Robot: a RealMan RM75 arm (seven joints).
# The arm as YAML. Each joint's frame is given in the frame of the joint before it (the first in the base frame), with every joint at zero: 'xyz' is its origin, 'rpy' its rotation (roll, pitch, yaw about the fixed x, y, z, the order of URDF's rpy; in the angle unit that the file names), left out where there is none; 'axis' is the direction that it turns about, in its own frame. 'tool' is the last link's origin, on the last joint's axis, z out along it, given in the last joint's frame.
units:
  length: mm
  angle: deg
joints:
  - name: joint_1
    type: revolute
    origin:
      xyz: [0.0, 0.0, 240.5]
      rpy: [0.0, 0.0, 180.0]
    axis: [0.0, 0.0, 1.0]
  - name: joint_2
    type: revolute
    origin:
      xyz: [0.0, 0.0, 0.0]
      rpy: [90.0, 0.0, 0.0]
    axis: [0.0, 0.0, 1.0]
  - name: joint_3
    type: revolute
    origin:
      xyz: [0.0, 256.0, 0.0]
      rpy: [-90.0, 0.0, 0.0]
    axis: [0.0, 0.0, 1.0]
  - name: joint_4
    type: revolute
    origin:
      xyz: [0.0, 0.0, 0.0]
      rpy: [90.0, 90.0, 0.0]
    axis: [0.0, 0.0, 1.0]
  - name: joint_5
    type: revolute
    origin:
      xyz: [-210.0, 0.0, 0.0]
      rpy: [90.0, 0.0, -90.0]
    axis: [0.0, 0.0, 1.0]
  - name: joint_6
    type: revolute
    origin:
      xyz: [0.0, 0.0, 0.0]
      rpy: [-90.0, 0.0, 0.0]
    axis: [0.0, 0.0, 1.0]
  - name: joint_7
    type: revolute
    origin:
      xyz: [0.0, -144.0, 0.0]
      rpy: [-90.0, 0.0, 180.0]
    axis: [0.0, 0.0, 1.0]
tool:
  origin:
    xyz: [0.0, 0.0, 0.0]
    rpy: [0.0, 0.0, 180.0]
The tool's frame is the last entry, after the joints.
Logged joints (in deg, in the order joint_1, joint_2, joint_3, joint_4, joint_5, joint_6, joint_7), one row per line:
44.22, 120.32, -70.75, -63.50, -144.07, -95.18, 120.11
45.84, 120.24, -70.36, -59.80, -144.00, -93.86, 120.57
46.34, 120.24, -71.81, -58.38, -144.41, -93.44, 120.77
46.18, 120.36, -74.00, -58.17, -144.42, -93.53, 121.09
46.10, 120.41, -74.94, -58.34, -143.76, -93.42, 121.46
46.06, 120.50, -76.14, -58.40, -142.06, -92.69, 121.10
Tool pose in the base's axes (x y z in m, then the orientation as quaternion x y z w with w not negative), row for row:
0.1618, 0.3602, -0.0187, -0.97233, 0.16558, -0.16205, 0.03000
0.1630, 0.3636, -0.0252, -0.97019, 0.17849, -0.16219, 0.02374
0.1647, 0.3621, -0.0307, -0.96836, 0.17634, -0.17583, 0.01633
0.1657, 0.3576, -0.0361, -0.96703, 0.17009, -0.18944, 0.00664
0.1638, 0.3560, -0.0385, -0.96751, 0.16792, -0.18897, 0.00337
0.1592, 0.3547, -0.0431, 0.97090, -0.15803, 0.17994, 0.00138
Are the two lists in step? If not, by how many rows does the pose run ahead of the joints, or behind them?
They are in step.
